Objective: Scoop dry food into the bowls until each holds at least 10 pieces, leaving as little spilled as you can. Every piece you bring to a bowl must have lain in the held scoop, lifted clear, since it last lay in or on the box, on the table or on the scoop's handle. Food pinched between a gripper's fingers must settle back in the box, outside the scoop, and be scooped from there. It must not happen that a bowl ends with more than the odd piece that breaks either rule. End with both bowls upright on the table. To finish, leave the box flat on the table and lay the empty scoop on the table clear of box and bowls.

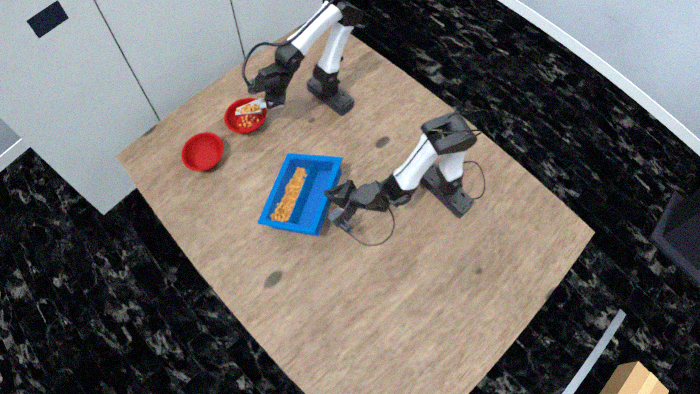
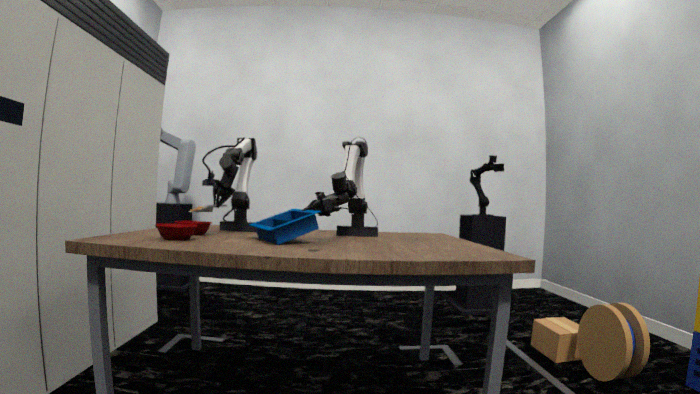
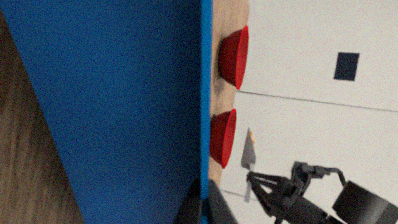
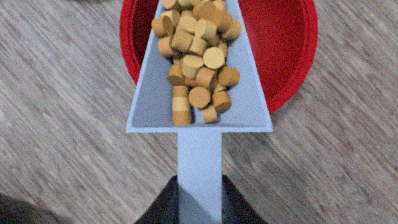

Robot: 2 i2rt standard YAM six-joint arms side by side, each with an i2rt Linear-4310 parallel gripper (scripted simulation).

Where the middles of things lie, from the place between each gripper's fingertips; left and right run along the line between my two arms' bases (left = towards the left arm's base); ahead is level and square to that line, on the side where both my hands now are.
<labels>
Now: right hand 32 cm to the right of the blue box (image 1: 307, 204), 13 cm short of it and 5 cm above it.
My left gripper (image 1: 324, 193) is now 40 mm short of the blue box, 80 mm to the left of it and 50 mm above it.
</labels>
